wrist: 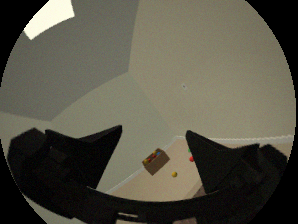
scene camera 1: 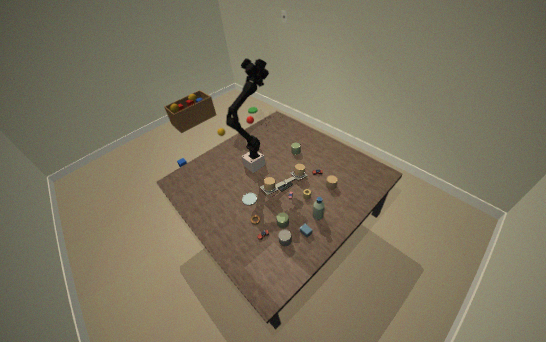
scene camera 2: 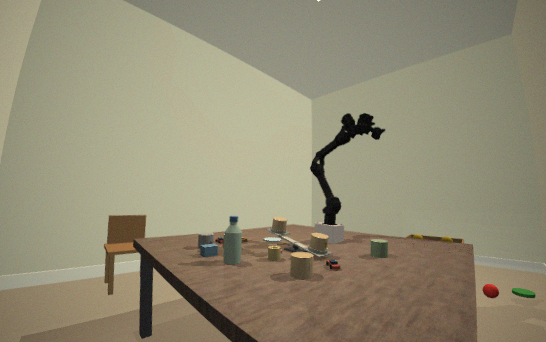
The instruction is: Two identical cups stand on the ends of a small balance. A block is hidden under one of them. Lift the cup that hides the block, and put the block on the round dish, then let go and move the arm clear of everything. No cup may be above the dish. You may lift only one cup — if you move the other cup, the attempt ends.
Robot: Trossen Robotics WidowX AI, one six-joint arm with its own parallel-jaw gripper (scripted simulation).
Scene:
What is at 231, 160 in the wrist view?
The gripper.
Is the gripper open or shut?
Open.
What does the gripper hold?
Nothing.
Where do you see a bottle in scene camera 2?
At 232, 255

